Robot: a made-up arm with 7 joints. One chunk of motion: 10 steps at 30 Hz.
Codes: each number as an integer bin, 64 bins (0 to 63) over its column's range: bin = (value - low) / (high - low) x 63, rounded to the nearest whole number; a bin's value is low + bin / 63 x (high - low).
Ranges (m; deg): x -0.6..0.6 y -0.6..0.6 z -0.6..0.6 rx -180..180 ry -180..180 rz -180..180
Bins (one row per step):
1: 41 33 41 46 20 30
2: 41 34 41 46 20 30
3: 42 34 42 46 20 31
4: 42 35 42 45 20 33
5: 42 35 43 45 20 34
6: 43 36 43 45 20 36
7: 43 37 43 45 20 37
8: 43 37 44 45 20 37
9: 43 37 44 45 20 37
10: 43 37 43 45 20 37
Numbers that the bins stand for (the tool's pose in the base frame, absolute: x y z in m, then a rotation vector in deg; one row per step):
1: 0.1810 0.0286 0.1810 82.86 -65.71 -8.57
2: 0.1810 0.0476 0.1810 82.86 -65.71 -8.57
3: 0.2000 0.0476 0.2000 82.86 -65.71 -2.86
4: 0.2000 0.0667 0.2000 77.14 -65.71 8.57
5: 0.2000 0.0667 0.2190 77.14 -65.71 14.29
6: 0.2190 0.0857 0.2190 77.14 -65.71 25.71
7: 0.2190 0.1048 0.2190 77.14 -65.71 31.43
8: 0.2190 0.1048 0.2381 77.14 -65.71 31.43
9: 0.2190 0.1048 0.2381 77.14 -65.71 31.43
10: 0.2190 0.1048 0.2190 77.14 -65.71 31.43

